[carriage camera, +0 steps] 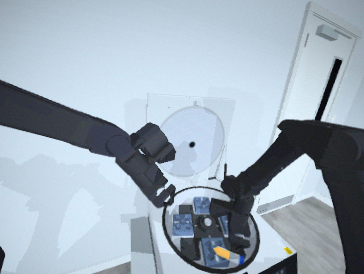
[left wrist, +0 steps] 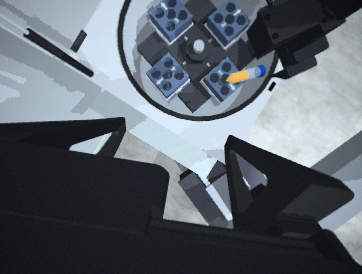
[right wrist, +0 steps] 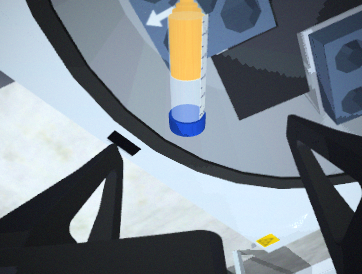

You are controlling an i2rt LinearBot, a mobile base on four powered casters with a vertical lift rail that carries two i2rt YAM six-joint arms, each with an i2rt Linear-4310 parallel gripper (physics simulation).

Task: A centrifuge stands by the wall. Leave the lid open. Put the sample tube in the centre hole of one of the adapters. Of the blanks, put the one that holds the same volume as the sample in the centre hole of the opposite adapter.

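Places are measured from the left arm's base along level axes (x left, y back, z up), in centimetres.
Pixels of known places: left gripper, fingertip midpoint: (carriage camera: 162, 194) (left wrist: 176, 132); right gripper, fingertip midpoint: (carriage camera: 232, 238) (left wrist: 263, 58) (right wrist: 201, 138).
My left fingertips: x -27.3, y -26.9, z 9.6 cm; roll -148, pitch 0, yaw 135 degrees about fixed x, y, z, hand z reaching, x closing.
Ahead of a thing's pixels: the offset from my left fingertips to its top centre. "pt": to the spot under its first point.
The centrifuge (carriage camera: 170, 246) (left wrist: 121, 40) (right wrist: 165, 146) stands by the wall with its lid (carriage camera: 175, 125) raised. Blue adapters @(dy -16.4, dx -7.8, dz -30.6 cm) (carriage camera: 182, 225) (left wrist: 168, 76) sit around the rotor hub @(dy -17.7, dx -20.7, dz -29.9 cm) (carriage camera: 207, 222) (left wrist: 198, 46). A tube @(dy -2.1, dx -26.8, dz -27.2 cm) (carriage camera: 221, 253) (left wrist: 241, 75) (right wrist: 186, 50) with orange contents and a blue cap lies tilted over one adapter, tip over its holes, cap outward. I cannot tell whether it is the sample or a blank. My right gripper (carriage camera: 240, 245) (right wrist: 201, 138) is open and empty, close to the cap, which lies between and beyond its fingertips. My left gripper (carriage camera: 168, 195) (left wrist: 176, 132) is open and empty, left of the bowl.
A door (carriage camera: 300, 90) stands at the right of the carriage view. A yellow label @(pt dy -4.4, dx -52.2, dz -27.0 cm) (carriage camera: 288, 250) (right wrist: 268, 240) marks the centrifuge housing. My right arm (carriage camera: 280, 155) (left wrist: 300, 30) reaches over the bowl's right side and hides part of the rotor.
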